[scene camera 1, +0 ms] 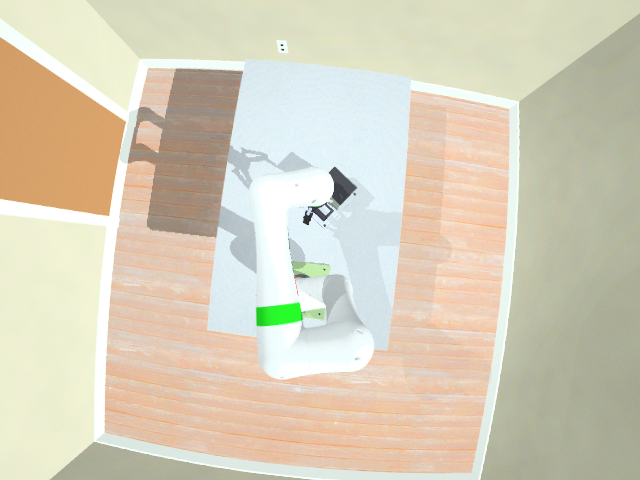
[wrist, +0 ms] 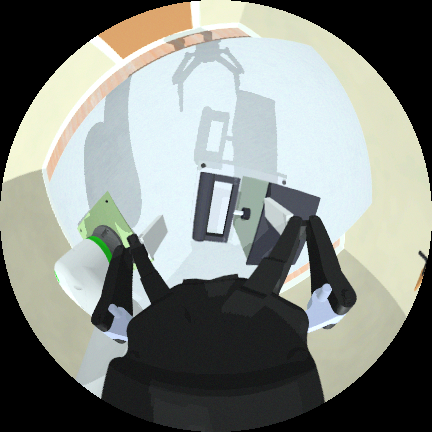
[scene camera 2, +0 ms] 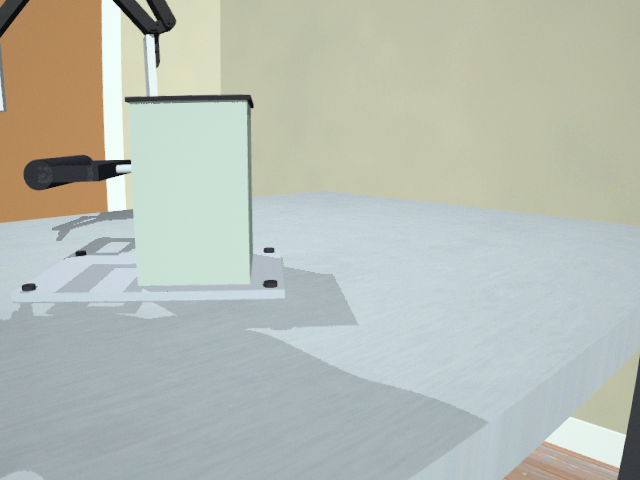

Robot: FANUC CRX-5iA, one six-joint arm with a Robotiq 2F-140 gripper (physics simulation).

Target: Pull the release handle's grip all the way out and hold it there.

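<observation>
The release handle has a dark grip bar on a rectangular frame, joined by a short light rod to a pale green housing. The housing's dark top overhangs it. My gripper is wide open and empty. In the wrist view its pads stand apart on either side of the handle, the right one over the housing's top. In scene camera 2 the fingers reach down from above, with one pad partly hidden behind the housing. The arm hides most of the gripper in scene camera 1.
The housing stands on a light base plate with black bolts, on the pale table. The white arm extends over the table from its green mounting plate. A wall stands behind the table's far end.
</observation>
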